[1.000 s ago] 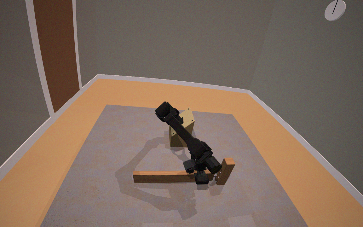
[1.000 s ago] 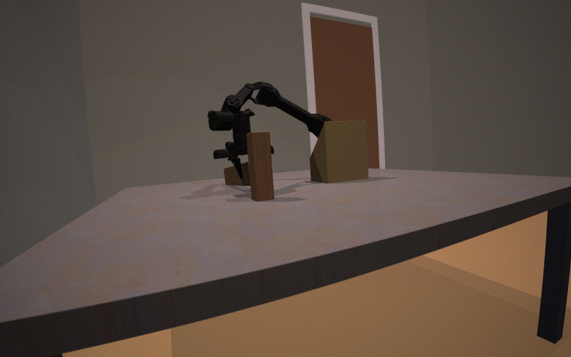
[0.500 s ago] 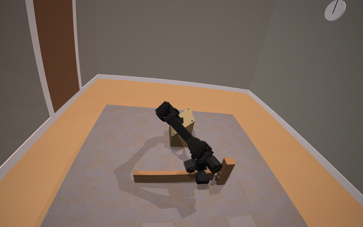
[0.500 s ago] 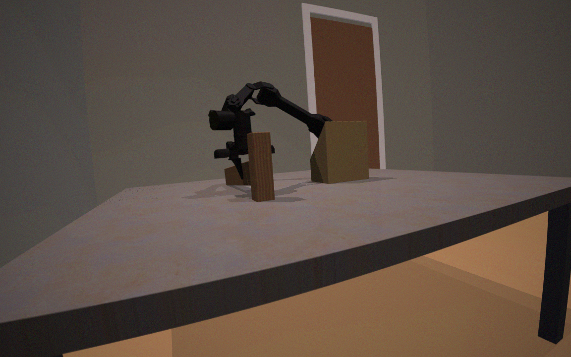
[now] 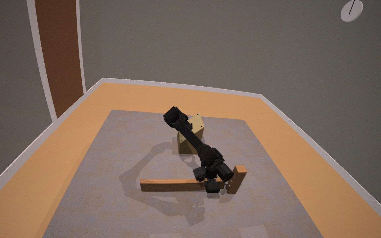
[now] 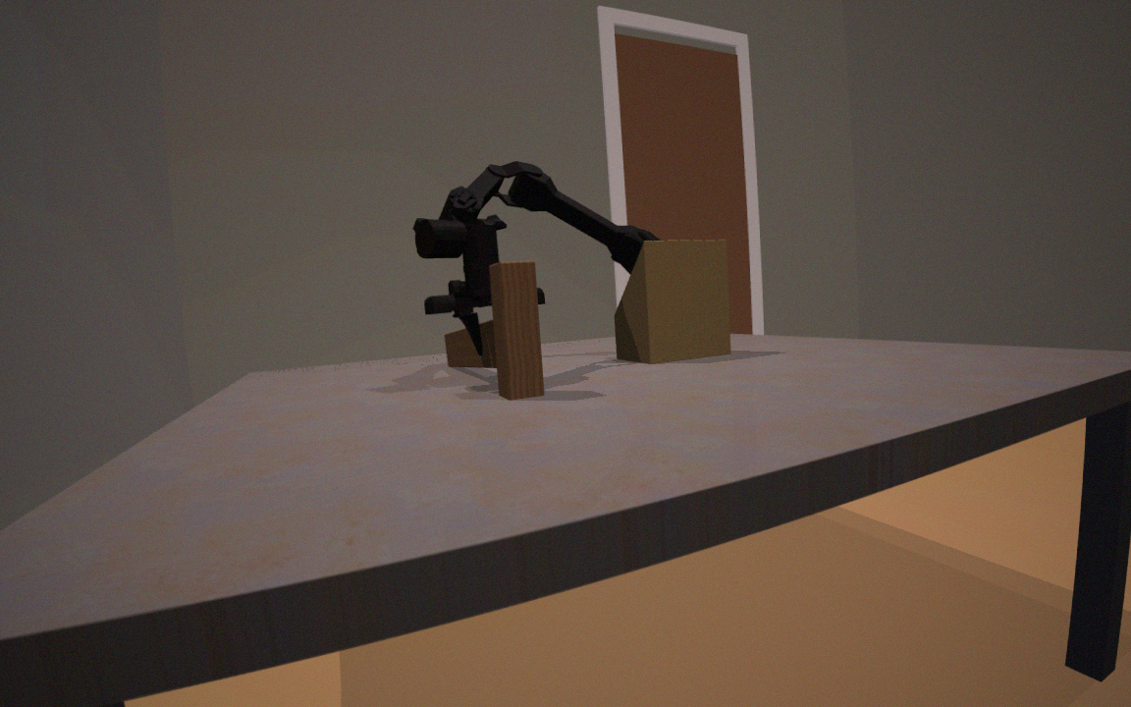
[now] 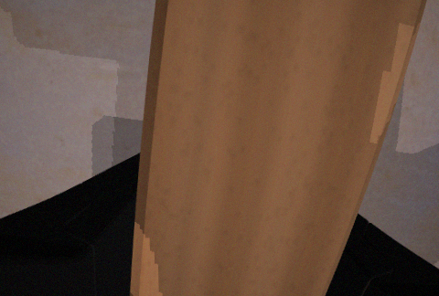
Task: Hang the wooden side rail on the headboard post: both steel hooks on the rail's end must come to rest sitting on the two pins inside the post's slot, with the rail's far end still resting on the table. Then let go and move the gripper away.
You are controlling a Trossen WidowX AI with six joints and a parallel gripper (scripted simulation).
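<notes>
The headboard post lies 150 mm to the left of my gripper tip, 40 mm above it and 10 mm behind it.
</notes>
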